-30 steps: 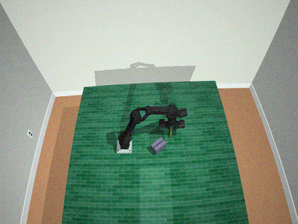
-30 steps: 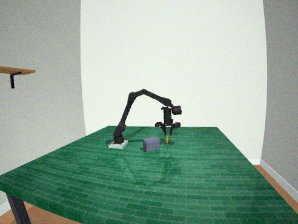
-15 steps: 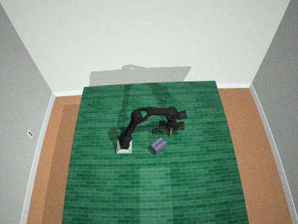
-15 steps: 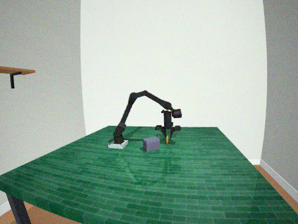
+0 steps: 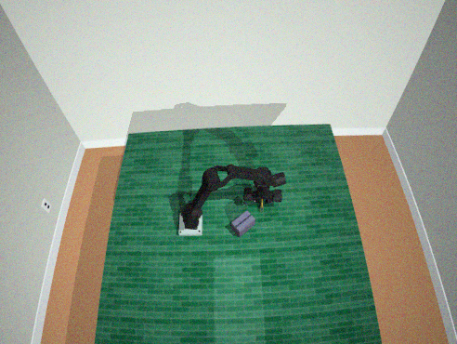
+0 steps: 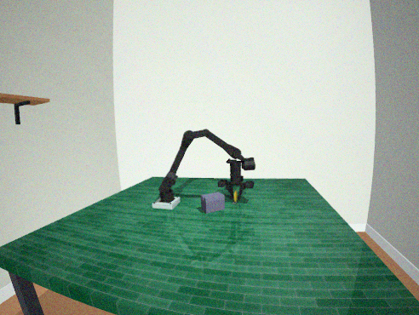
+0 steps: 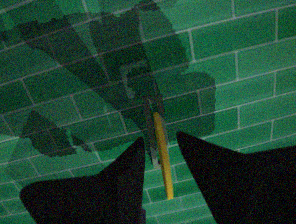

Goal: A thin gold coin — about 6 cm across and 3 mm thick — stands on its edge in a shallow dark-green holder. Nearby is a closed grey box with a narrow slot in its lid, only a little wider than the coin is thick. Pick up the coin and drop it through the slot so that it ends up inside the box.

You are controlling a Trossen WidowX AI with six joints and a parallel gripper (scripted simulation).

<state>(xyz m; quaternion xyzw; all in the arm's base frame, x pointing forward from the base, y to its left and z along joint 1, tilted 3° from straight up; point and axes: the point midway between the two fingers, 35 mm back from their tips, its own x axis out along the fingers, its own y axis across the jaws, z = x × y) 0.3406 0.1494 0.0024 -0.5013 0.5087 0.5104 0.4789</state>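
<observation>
Now: gripper tip 20 mm below the coin.
</observation>
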